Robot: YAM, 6 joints.
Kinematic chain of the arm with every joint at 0, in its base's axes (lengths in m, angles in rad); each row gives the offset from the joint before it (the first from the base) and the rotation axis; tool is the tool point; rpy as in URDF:
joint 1: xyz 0 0 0.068 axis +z
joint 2: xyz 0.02 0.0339 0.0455 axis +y
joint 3: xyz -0.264 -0.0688 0 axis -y
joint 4: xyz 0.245 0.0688 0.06 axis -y
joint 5: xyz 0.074 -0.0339 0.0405 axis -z
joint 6: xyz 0.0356 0 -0.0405 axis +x
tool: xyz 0 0 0 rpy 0 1.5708 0
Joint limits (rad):
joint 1: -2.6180..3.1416
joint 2: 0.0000..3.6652
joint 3: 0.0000..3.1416
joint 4: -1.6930..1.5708
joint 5: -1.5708..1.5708
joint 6: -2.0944..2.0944
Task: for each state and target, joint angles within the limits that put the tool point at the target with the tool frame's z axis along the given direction. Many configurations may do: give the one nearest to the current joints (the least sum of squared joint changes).
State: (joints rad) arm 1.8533 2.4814 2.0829 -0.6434 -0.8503 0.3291
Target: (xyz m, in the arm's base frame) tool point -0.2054 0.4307 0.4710 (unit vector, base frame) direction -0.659 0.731 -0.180
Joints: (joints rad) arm 1.9933 2.2774 2.8155 -0.7278 -0.3059 0.3291
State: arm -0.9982 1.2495 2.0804 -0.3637 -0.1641 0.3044
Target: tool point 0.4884 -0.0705 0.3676 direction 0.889 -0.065 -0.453
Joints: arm -0.1482 2.1112 2.1831 -0.5432 -0.0670 0.3044
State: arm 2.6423 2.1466 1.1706 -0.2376 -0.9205 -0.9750
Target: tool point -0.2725 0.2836 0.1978 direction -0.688 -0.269 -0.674
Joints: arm 2.2729 1.9442 1.4321 -0.7179 -0.7740 -0.9750
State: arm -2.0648 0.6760 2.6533 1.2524 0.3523 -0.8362
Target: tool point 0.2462 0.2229 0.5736 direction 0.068 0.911 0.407
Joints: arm -2.4783 0.6464 2.2048 0.9983 0.7422 -0.8362
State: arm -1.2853 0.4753 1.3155 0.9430 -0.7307 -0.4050
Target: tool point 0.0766 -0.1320 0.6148 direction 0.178 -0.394 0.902
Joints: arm -1.0336 1.1485 1.6036 0.6712 0.0487 -0.4050
